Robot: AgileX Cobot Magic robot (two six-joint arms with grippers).
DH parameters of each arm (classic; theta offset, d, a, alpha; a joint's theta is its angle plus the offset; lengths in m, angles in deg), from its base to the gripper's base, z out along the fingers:
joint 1: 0 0.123 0 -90
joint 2: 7.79 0 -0.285 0
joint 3: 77.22 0 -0.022 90
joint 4: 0 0.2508 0 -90
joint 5: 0 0 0.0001 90
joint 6: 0 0.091 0 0
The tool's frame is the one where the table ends.
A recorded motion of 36 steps. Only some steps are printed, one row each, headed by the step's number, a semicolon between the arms.
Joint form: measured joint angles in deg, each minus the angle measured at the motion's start. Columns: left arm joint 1, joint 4, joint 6, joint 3, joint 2, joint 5; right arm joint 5, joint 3, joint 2, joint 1, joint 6, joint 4.
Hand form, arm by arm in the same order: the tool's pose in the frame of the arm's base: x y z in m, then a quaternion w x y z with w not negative. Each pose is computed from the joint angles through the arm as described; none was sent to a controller.
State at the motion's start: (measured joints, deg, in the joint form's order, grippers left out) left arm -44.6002 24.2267 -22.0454 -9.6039 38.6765 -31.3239; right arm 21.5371 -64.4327 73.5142 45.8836 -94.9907 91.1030
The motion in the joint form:
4: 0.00 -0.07 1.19 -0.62 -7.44 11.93; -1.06 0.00 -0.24 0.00 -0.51 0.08
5: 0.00 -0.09 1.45 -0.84 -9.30 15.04; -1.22 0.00 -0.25 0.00 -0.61 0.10
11: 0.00 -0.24 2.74 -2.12 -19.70 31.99; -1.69 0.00 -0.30 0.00 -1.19 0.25
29: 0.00 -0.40 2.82 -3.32 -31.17 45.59; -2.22 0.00 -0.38 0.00 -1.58 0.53
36: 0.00 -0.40 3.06 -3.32 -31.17 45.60; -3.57 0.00 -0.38 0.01 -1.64 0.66
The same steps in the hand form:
4: 0.0738 -0.0901 0.2571 0.65042 0.31999 0.61821 -0.30395; 0.1807 0.2322 0.4046 0.58479 -0.41378 0.59720 0.36079
5: 0.0724 -0.0860 0.2576 0.65046 0.31814 0.62471 -0.29229; 0.1809 0.2321 0.4046 0.58564 -0.41340 0.59739 0.35952
11: 0.0629 -0.0614 0.2588 0.64835 0.30062 0.65930 -0.23365; 0.1814 0.2316 0.4049 0.58904 -0.41318 0.59698 0.35488
29: 0.0479 -0.0344 0.2608 0.65906 0.26568 0.67286 -0.20571; 0.1819 0.2310 0.4055 0.59203 -0.41084 0.59754 0.35165
36: 0.0479 -0.0344 0.2608 0.65945 0.26709 0.67236 -0.20428; 0.1838 0.2301 0.4054 0.59600 -0.40393 0.60241 0.34458

